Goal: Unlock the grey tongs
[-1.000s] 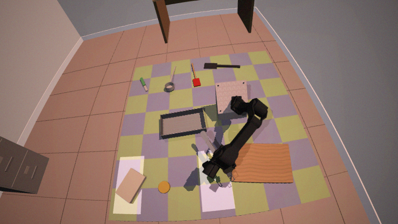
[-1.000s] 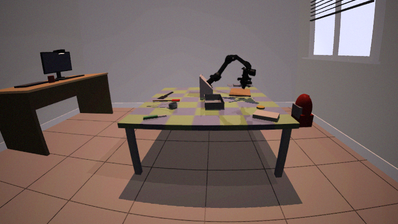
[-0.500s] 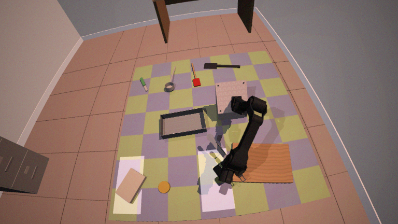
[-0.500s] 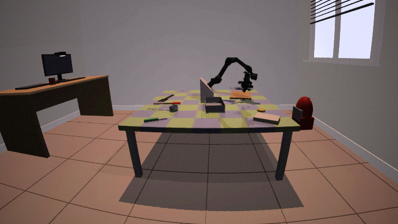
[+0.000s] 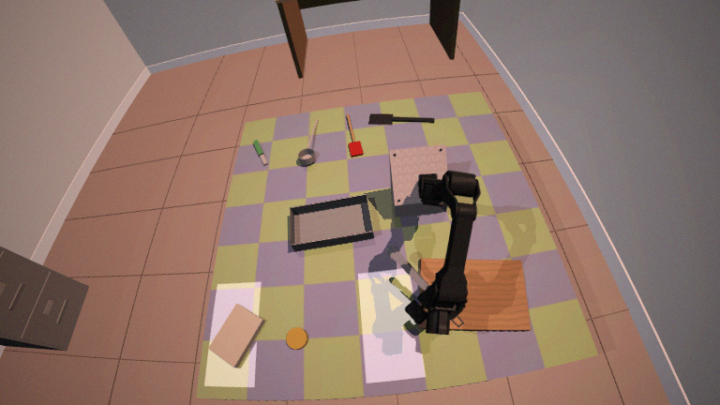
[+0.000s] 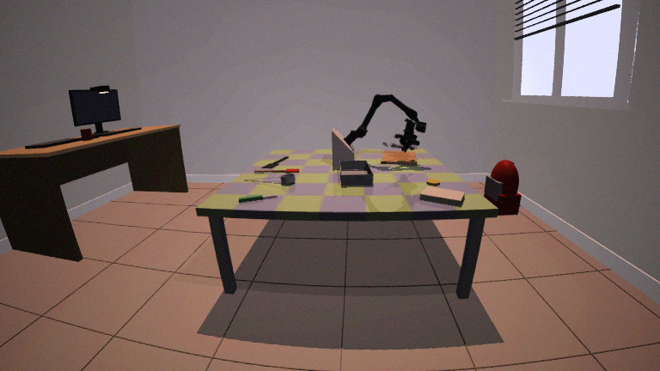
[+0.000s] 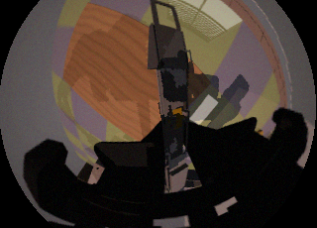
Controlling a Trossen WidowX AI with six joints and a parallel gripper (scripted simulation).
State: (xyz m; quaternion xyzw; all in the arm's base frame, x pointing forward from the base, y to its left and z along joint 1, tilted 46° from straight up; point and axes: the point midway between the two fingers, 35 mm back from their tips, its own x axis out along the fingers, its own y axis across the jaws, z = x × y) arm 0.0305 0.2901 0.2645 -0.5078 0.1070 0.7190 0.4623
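Now: gripper tip 150 mm past the wooden board, 70 mm above it and 10 mm to the left of it. The rest, counted from my gripper tip: tan block: 650 mm ahead, 100 mm to the left, 60 mm below; orange disc: 440 mm ahead, 110 mm to the left, 70 mm below; roasting tin: 340 mm ahead, 310 mm to the right, 50 mm below.
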